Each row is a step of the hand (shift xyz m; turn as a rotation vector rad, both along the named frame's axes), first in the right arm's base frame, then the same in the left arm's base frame.
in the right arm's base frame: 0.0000 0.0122 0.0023 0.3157 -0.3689 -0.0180
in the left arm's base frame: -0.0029 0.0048 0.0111 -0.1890 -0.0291 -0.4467
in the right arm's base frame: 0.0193 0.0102 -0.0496 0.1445 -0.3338 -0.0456
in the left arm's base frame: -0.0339 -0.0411 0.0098 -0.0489 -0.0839 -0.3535
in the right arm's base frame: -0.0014 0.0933 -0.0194 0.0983 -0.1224 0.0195
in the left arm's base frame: -0.0307 0.0009 0.0902 -0.0500 0.0133 -0.1495
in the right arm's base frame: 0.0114 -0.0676 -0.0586 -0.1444 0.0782 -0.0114
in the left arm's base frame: -0.0066 -0.0679 -0.0590 0.1073 -0.0246 0.1224
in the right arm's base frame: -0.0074 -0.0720 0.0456 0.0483 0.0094 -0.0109
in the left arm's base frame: 0.0397 0.0267 -0.0709 -0.0500 0.0017 -0.0058
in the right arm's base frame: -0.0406 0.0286 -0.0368 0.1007 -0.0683 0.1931
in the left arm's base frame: 0.0193 -0.0376 0.0451 -0.0216 0.1910 -0.1231
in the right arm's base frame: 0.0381 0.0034 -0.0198 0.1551 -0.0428 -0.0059
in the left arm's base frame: -0.0413 -0.0102 -0.0068 -0.1319 0.0178 -0.0906
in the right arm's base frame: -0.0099 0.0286 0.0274 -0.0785 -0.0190 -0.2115
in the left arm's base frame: 0.0082 0.0301 0.0263 0.0214 -0.2224 0.0367
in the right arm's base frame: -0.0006 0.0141 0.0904 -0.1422 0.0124 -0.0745
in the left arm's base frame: 0.0205 0.0891 0.0012 0.1074 -0.0983 0.0687
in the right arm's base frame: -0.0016 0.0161 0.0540 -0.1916 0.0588 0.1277
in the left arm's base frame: 0.0112 0.0546 0.0083 0.1933 0.0941 0.1012
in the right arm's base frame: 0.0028 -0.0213 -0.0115 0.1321 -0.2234 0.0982
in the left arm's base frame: 0.0005 -0.0149 -0.0193 -0.0311 0.0741 -0.2656
